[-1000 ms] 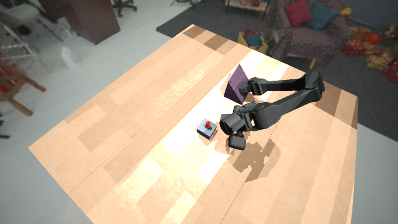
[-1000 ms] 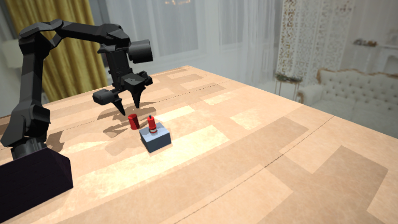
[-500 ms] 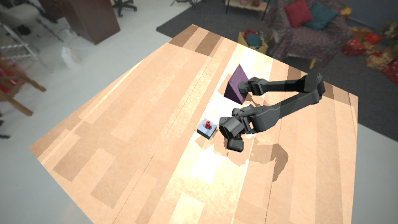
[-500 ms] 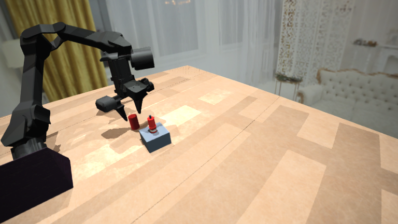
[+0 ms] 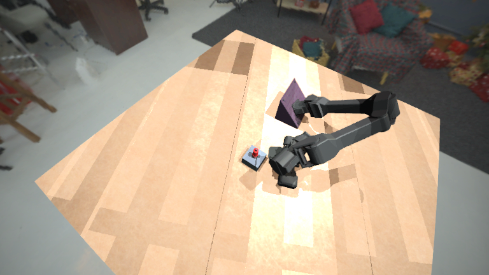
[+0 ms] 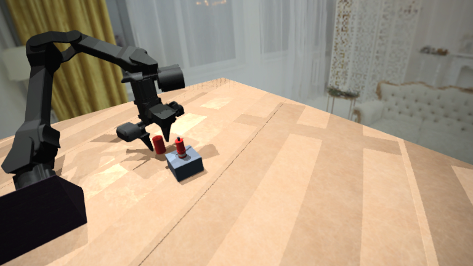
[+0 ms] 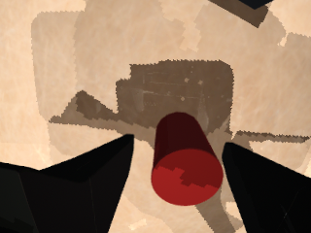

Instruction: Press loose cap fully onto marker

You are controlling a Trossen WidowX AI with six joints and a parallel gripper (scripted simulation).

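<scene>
Now: gripper tip 1 cm below the red cap. From my gripper tip the other things lie so: red marker (12 cm to the right, 5 cm above, 4 cm ahead).
</scene>
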